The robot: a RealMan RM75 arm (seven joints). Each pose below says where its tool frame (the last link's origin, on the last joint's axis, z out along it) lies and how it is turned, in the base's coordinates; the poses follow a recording.
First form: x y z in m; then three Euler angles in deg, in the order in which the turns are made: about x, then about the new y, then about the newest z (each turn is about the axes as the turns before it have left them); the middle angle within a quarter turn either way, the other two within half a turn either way.
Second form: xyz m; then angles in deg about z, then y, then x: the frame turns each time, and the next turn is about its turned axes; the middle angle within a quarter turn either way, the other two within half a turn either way. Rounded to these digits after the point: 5 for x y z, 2 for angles.
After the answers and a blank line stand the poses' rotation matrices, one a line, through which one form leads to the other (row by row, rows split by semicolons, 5 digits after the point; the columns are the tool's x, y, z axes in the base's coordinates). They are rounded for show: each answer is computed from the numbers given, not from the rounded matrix.
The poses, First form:
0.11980, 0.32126, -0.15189, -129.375, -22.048, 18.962
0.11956, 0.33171, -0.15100, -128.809, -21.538, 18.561
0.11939, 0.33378, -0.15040, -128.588, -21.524, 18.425
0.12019, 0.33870, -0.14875, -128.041, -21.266, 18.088
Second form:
0.11980, 0.32126, -0.15189, 4.45, 28.45, -131.97
0.11956, 0.33171, -0.15100, 4.65, 27.79, -131.22
0.11939, 0.33378, -0.15040, 4.85, 27.66, -130.92
0.12019, 0.33870, -0.14875, 5.17, 27.19, -130.21

0.87657 -0.30118 -0.37538; 0.06829 -0.69426 0.71648; -0.47640 -0.65368 -0.58800
0.88179 -0.29609 -0.36712; 0.07170 -0.68519 0.72483; -0.46616 -0.66547 -0.58296
0.88258 -0.29402 -0.36689; 0.07495 -0.68238 0.72714; -0.46416 -0.66926 -0.58022
0.88585 -0.28934 -0.36270; 0.08021 -0.67446 0.73394; -0.45698 -0.67926 -0.57426

